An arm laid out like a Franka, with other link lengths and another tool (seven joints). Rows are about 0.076 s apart.
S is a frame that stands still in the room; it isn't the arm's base.
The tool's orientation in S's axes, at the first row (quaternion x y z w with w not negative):
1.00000, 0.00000, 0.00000, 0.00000
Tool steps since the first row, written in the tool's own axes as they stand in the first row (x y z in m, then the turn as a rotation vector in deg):
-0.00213, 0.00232, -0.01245, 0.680, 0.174, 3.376
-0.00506, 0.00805, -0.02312, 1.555, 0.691, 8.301
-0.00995, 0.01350, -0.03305, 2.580, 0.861, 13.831
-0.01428, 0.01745, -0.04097, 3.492, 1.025, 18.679
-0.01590, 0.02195, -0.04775, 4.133, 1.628, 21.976
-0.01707, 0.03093, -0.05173, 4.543, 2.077, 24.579
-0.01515, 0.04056, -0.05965, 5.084, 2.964, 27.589
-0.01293, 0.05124, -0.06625, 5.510, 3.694, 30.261
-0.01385, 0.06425, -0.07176, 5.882, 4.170, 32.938
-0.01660, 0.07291, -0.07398, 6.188, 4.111, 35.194
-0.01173, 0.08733, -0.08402, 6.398, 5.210, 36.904
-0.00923, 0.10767, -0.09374, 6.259, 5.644, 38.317
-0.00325, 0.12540, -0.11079, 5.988, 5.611, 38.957
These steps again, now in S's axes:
-0.00213, -0.00232, 0.01245, 0.680, -0.174, -3.376
-0.00506, -0.00805, 0.02312, 1.555, -0.691, -8.301
-0.00995, -0.01350, 0.03305, 2.580, -0.861, -13.831
-0.01428, -0.01745, 0.04097, 3.492, -1.025, -18.679
-0.01590, -0.02195, 0.04775, 4.133, -1.628, -21.976
-0.01707, -0.03093, 0.05173, 4.543, -2.077, -24.579
-0.01515, -0.04056, 0.05965, 5.084, -2.964, -27.589
-0.01293, -0.05124, 0.06625, 5.510, -3.694, -30.261
-0.01385, -0.06425, 0.07176, 5.882, -4.170, -32.938
-0.01660, -0.07291, 0.07398, 6.188, -4.111, -35.194
-0.01173, -0.08733, 0.08402, 6.398, -5.210, -36.904
-0.00923, -0.10767, 0.09374, 6.259, -5.644, -38.317
-0.00325, -0.12540, 0.11079, 5.988, -5.611, -38.957

